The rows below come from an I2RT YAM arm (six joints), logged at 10 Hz.
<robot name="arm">
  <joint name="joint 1" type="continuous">
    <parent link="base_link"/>
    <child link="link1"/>
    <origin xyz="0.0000 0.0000 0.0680" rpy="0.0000 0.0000 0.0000"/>
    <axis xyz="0 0 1"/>
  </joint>
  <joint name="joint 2" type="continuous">
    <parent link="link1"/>
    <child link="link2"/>
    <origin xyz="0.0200 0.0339 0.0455" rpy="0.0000 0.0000 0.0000"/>
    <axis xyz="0 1 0"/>
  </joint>
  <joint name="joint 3" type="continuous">
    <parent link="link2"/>
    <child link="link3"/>
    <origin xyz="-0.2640 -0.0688 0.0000" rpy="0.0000 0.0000 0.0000"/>
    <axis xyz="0 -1 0"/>
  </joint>
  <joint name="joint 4" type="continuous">
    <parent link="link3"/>
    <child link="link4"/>
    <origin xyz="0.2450 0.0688 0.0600" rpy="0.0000 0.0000 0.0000"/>
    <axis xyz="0 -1 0"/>
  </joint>
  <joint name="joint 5" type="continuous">
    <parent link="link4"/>
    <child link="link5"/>
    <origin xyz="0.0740 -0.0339 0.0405" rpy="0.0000 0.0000 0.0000"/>
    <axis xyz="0 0 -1"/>
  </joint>
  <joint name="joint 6" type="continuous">
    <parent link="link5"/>
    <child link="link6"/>
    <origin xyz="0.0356 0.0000 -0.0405" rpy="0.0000 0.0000 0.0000"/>
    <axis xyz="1 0 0"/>
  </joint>
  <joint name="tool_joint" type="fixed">
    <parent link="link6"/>
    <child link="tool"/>
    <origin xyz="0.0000 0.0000 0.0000" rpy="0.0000 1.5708 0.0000"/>
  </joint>
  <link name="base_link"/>
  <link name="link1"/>
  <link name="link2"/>
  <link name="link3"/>
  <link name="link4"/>
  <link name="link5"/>
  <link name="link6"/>
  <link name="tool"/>
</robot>
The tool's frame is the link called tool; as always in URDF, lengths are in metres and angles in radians. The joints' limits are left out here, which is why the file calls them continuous.
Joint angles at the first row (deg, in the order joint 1, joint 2, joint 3, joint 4, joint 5, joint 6):
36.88, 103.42, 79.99, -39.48, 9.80, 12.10
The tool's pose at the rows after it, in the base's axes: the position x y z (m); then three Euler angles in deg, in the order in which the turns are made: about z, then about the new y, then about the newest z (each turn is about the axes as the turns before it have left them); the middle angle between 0 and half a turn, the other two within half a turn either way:
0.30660 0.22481 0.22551 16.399 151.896 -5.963
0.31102 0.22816 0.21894 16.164 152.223 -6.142
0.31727 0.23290 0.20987 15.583 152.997 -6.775
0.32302 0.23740 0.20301 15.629 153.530 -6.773
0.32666 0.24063 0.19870 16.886 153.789 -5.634
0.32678 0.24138 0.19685 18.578 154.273 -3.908
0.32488 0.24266 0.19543 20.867 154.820 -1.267
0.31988 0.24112 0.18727 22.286 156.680 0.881
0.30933 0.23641 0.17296 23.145 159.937 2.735
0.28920 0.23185 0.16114 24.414 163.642 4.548
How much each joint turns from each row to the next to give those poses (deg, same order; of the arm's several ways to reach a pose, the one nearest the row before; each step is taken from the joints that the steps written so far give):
0.27, 0.50, -0.49, 0.43, -0.19, 0.41
0.00, 1.57, 0.55, 0.68, 0.00, 0.09
0.00, 2.36, 1.14, 0.39, 0.00, 0.02
0.00, 2.06, 1.27, 0.29, -0.20, 0.05
0.00, 1.27, 0.76, 0.43, -0.61, 0.02
0.00, 0.28, 0.02, 0.03, -0.85, 0.24
0.21, 0.00, -0.26, -0.02, -1.01, 0.81
0.18, -0.02, -1.64, -0.07, -0.96, 1.20
0.31, -0.37, -3.41, -0.09, -0.99, 1.64
1.26, -1.71, -4.72, -0.59, -0.89, 2.10

